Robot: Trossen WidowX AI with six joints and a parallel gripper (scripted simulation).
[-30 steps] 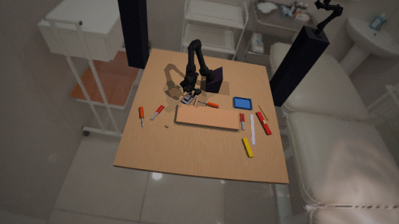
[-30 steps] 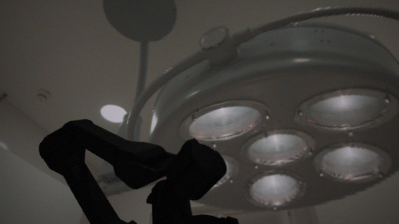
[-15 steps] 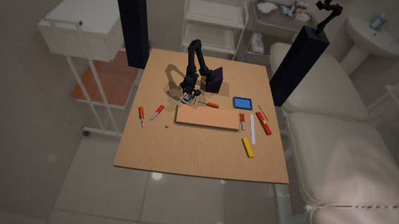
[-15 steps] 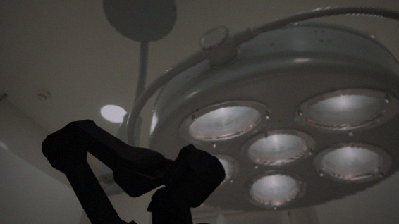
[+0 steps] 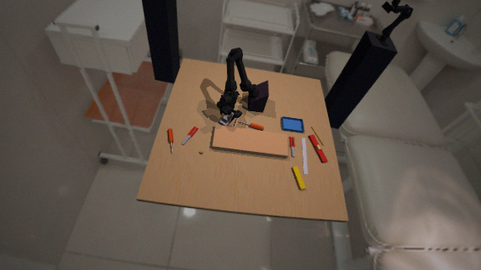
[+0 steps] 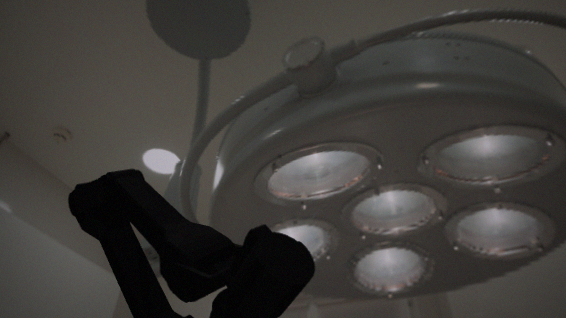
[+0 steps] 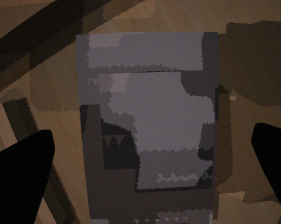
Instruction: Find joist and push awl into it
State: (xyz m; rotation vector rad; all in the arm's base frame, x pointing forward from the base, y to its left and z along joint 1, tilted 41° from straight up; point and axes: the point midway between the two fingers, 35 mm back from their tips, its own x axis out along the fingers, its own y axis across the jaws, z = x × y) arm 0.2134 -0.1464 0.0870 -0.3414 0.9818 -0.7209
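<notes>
Right now the stud finder is 3 cm behind my gripper tip and 1 cm to the left of it. Round my gripper tip: brown-handled awl: 3 cm behind, 8 cm to the left, 3 cm below; then green light: 4 cm behind, 2 cm to the left, 2 cm above; then blue tray: 10 cm behind, 51 cm to the left, 3 cm below.
</notes>
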